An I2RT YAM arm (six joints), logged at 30 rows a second.
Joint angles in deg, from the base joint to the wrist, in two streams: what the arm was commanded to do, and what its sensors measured. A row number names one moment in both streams.
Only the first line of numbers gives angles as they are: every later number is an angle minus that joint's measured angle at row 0.
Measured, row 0:
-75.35, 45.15, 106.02, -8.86, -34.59, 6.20
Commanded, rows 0 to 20:
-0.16, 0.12, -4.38, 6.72, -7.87, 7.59
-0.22, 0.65, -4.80, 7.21, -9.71, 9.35
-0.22, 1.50, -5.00, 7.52, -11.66, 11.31
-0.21, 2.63, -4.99, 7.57, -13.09, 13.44
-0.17, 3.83, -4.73, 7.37, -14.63, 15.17
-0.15, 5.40, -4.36, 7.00, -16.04, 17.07
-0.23, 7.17, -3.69, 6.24, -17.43, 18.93
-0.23, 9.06, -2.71, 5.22, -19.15, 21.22
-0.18, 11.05, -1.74, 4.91, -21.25, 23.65
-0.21, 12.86, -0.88, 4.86, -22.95, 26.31
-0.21, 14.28, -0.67, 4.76, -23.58, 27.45
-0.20, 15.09, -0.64, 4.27, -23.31, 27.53
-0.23, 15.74, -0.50, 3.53, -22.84, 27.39
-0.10, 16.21, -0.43, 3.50, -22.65, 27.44
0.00, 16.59, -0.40, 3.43, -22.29, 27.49
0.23, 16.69, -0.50, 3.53, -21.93, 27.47
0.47, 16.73, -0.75, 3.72, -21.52, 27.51
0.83, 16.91, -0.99, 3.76, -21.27, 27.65
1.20, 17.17, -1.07, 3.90, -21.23, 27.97
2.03, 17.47, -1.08, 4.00, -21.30, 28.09
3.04, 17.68, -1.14, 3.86, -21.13, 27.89
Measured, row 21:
0.87, 19.62, -2.34, 1.77, -20.87, 25.88
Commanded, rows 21 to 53:
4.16, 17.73, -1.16, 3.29, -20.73, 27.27
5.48, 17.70, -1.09, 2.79, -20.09, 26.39
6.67, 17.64, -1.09, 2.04, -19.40, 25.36
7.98, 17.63, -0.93, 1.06, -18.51, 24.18
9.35, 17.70, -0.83, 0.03, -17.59, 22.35
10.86, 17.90, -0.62, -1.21, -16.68, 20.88
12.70, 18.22, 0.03, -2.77, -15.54, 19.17
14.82, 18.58, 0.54, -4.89, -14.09, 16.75
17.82, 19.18, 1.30, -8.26, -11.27, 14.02
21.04, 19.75, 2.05, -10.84, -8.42, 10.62
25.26, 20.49, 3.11, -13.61, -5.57, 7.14
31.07, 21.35, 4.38, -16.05, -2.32, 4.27
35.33, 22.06, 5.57, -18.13, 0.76, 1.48
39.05, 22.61, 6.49, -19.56, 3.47, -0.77
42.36, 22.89, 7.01, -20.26, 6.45, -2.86
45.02, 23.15, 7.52, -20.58, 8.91, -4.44
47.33, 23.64, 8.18, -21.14, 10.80, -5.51
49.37, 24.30, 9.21, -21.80, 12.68, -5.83
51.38, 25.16, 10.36, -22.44, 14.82, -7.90
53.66, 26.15, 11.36, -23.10, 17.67, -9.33
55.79, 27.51, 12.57, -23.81, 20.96, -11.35
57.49, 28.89, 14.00, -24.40, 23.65, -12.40
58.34, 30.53, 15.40, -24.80, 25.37, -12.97
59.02, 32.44, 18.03, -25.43, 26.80, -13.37
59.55, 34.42, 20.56, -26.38, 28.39, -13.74
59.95, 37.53, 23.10, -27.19, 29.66, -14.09
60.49, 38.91, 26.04, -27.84, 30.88, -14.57
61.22, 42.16, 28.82, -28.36, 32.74, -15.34
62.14, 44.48, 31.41, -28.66, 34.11, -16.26
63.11, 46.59, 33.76, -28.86, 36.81, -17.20
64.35, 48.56, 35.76, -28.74, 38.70, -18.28
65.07, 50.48, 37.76, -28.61, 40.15, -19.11
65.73, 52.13, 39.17, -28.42, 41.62, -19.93
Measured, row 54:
62.51, 46.29, 33.07, -26.89, 31.50, -14.93
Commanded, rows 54 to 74:
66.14, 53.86, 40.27, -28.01, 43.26, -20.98
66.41, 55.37, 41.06, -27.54, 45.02, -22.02
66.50, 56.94, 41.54, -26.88, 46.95, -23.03
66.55, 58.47, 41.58, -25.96, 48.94, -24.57
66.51, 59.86, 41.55, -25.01, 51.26, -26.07
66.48, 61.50, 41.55, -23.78, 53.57, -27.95
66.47, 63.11, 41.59, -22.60, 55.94, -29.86
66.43, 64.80, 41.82, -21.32, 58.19, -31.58
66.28, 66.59, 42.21, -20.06, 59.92, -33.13
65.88, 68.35, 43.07, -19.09, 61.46, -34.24
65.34, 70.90, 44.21, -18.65, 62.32, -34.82
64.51, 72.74, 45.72, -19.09, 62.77, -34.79
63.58, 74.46, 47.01, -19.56, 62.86, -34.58
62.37, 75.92, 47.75, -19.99, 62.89, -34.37
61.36, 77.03, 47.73, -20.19, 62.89, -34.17
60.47, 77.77, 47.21, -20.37, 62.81, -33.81
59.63, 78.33, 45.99, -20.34, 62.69, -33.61
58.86, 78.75, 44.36, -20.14, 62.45, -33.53
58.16, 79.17, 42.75, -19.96, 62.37, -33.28
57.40, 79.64, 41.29, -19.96, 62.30, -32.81
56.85, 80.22, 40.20, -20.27, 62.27, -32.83
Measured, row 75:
59.58, 80.47, 42.57, -22.91, 59.76, -32.85
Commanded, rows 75 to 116:
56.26, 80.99, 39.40, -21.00, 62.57, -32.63
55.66, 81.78, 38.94, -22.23, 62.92, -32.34
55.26, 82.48, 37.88, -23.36, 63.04, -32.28
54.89, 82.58, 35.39, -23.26, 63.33, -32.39
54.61, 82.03, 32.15, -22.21, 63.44, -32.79
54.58, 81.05, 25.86, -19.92, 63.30, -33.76
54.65, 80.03, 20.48, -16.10, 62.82, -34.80
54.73, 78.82, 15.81, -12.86, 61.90, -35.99
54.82, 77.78, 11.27, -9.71, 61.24, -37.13
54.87, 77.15, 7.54, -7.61, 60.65, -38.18
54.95, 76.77, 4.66, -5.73, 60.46, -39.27
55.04, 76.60, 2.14, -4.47, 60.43, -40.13
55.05, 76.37, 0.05, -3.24, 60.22, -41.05
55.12, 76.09, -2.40, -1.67, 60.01, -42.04
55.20, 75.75, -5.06, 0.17, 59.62, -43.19
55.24, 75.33, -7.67, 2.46, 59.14, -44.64
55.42, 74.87, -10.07, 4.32, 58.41, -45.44
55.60, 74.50, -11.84, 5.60, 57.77, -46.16
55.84, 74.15, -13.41, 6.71, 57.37, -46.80
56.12, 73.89, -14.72, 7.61, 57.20, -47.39
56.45, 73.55, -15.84, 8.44, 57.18, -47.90
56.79, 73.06, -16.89, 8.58, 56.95, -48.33
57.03, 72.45, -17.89, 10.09, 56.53, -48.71
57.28, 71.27, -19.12, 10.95, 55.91, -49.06
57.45, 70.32, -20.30, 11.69, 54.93, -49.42
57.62, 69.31, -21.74, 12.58, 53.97, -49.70
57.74, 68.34, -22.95, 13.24, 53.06, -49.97
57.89, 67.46, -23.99, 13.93, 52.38, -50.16
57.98, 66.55, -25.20, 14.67, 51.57, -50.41
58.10, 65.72, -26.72, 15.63, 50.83, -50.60
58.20, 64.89, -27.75, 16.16, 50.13, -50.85
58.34, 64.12, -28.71, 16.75, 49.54, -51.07
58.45, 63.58, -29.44, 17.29, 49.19, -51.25
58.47, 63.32, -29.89, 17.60, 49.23, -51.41
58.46, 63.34, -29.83, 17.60, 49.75, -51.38
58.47, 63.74, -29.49, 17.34, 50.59, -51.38
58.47, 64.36, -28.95, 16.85, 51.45, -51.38
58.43, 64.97, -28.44, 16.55, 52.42, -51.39
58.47, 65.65, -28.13, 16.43, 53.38, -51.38
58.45, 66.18, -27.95, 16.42, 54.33, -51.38
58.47, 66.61, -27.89, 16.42, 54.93, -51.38
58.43, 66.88, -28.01, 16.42, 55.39, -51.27
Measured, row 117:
58.05, 65.68, -29.25, 13.81, 52.76, -51.02
